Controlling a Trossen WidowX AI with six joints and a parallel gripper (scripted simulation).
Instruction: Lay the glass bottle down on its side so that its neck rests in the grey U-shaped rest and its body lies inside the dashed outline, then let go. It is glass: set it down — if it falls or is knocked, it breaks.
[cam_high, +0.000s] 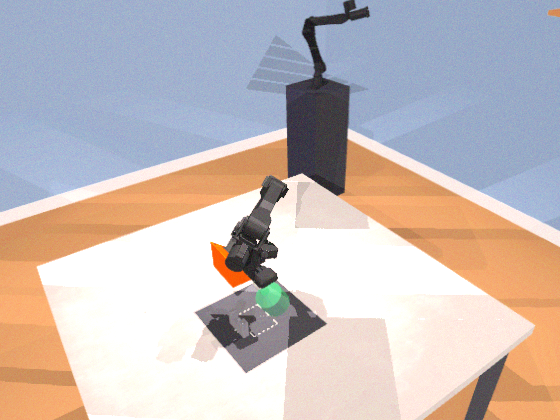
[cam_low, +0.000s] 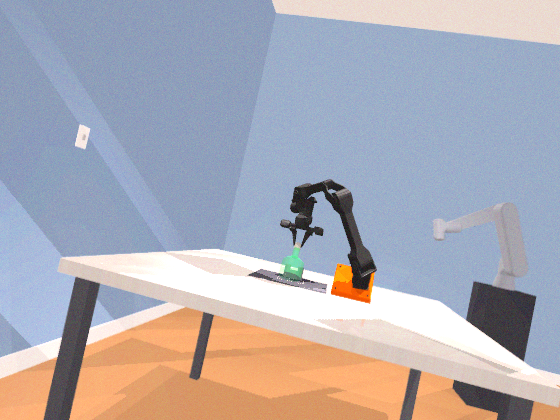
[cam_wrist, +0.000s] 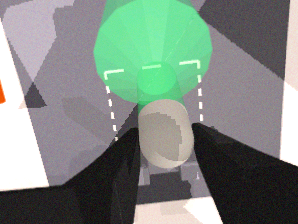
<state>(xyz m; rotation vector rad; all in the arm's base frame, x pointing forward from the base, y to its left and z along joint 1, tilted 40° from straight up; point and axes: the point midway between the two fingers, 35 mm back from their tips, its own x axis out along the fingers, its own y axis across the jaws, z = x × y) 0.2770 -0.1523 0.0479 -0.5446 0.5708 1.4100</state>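
My gripper tip is now 2 cm to the right of the green glass bottle and 4 cm above it. Also, from my gripper tip: dark grey mat: 15 cm below.
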